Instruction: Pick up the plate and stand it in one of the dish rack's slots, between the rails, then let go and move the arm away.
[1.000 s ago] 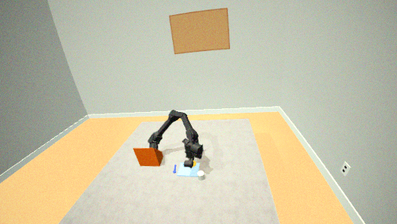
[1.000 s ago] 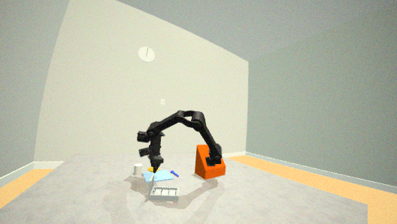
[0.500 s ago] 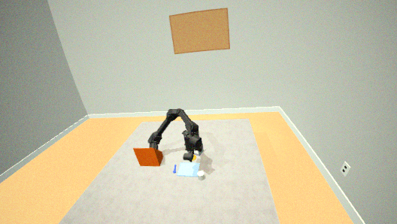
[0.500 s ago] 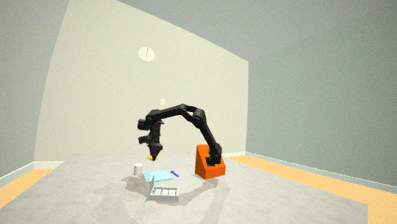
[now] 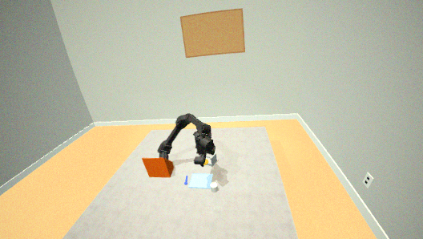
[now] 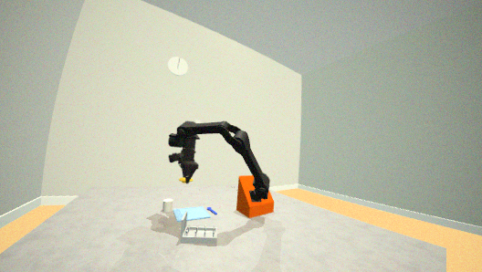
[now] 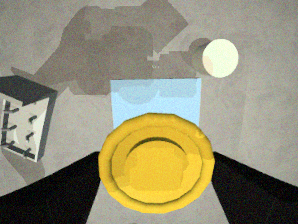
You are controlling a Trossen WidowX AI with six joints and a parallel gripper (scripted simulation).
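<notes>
Now: the dish rack 200 mm to the left of my gripper tip, 140 mm below it and 30 mm behind it. From my gripper tip the other things lie so: light blue mat (160 mm below, 40 mm behind, 10 mm to the right); then white cup (130 mm below, 80 mm to the right, 60 mm ahead); then yellow plate (10 mm above).
</notes>
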